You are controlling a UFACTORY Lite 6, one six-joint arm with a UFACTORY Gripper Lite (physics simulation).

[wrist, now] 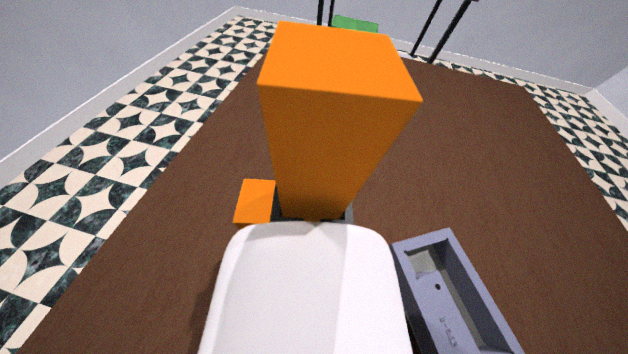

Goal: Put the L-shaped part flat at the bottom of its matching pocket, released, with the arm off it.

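The orange L-shaped part is large in the middle of the wrist view, its long arm reaching up toward the camera. Its shorter leg shows at the left, beside the fingers. My gripper is shut on the part; the white housing hides most of the fingers, and small dark pieces show on both sides of the part. The blue-grey fixture lies at the lower right, cut off by the bottom edge. Its pocket has a pale floor and holds no part where it shows. The held part is left of the fixture and apart from it.
The brown table top extends far back. Patterned floor tiles lie beyond its left and right edges. Thin black legs and a green object stand beyond the far end, with pale walls behind.
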